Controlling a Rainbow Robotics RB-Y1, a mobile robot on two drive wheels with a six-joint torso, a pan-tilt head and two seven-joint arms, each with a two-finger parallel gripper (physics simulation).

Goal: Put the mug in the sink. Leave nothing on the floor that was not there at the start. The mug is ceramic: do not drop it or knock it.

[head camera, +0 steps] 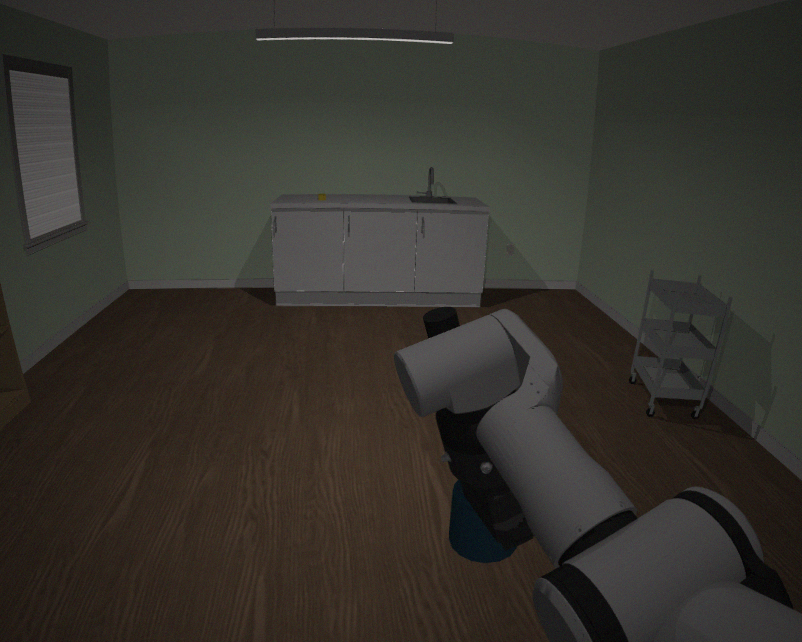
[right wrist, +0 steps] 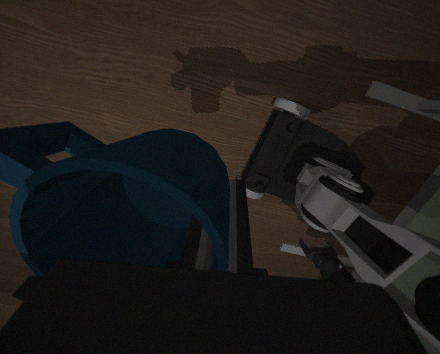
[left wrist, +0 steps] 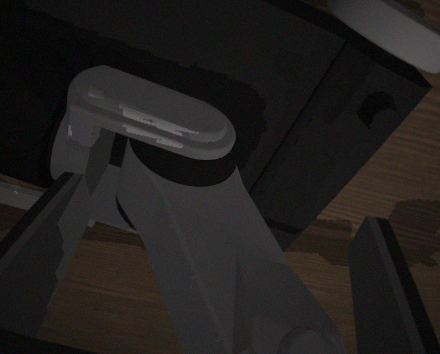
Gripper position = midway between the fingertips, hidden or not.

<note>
I see my left gripper (left wrist: 219, 213), my right gripper (head camera: 508, 541), a blue mug (head camera: 469, 537) and a sink counter (head camera: 351, 249).
The blue mug shows as well in the right wrist view (right wrist: 132, 201). My left gripper shows as well in the right wrist view (right wrist: 312, 241). My right gripper shows as well in the right wrist view (right wrist: 223, 189). The left wrist view misses the blue mug: it is out of frame.
</note>
